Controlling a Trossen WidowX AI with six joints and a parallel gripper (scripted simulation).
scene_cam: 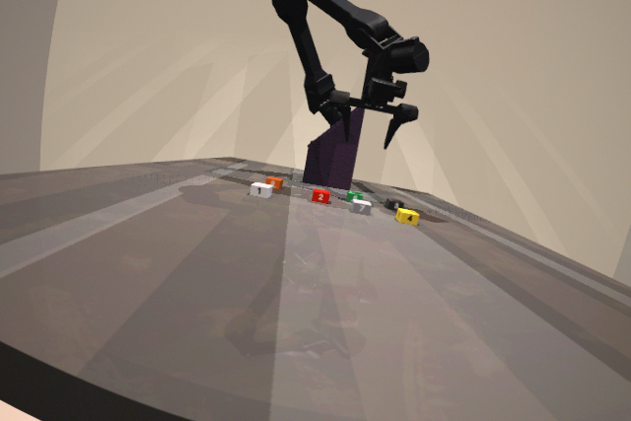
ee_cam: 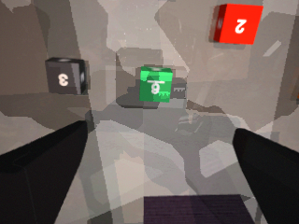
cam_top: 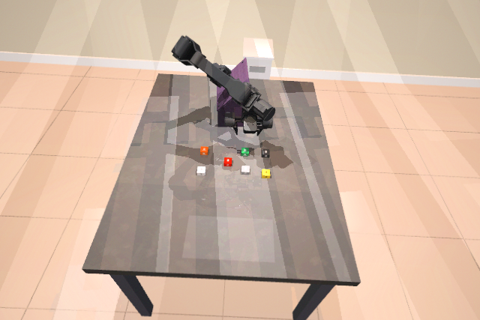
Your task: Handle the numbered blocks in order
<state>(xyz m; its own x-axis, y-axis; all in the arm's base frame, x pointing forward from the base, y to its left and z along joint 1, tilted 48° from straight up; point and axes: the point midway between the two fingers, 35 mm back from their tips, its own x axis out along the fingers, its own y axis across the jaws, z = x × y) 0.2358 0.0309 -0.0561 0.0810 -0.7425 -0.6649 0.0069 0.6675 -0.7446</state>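
My gripper tip is 110 mm short of the white block marked 1, 180 mm to the left of it and 120 mm above it. Also, from my gripper tip: red block marked 2: 50 mm ahead, 80 mm to the right, 120 mm below; green block: 10 mm behind, 120 mm below; black block: 90 mm to the left, 120 mm below.
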